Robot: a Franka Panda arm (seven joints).
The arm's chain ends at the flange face. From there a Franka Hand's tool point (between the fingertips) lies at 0.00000 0.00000 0.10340 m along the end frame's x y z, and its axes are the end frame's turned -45 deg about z.
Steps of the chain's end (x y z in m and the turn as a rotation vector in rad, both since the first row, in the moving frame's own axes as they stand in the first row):
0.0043, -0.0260, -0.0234, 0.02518, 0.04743, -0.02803
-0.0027, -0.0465, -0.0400, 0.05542, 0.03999, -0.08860
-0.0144, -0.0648, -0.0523, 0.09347, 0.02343, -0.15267
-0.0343, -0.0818, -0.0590, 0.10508, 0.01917, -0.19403
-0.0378, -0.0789, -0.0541, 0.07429, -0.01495, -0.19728
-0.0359, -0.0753, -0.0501, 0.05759, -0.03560, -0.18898
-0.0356, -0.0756, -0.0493, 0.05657, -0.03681, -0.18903
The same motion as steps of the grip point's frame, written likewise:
0.0268, -0.0138, -0.0235, -0.01573, 0.05134, -0.02803
0.0379, -0.0362, -0.0402, 0.01091, 0.06747, -0.08860
0.0437, -0.0617, -0.0528, 0.04953, 0.08266, -0.15267
0.0420, -0.0892, -0.0596, 0.06075, 0.08786, -0.19403
0.0327, -0.0894, -0.0544, 0.06310, 0.04196, -0.19728
0.0288, -0.0855, -0.0503, 0.06590, 0.01555, -0.18898
0.0291, -0.0855, -0.0495, 0.06603, 0.01397, -0.18903

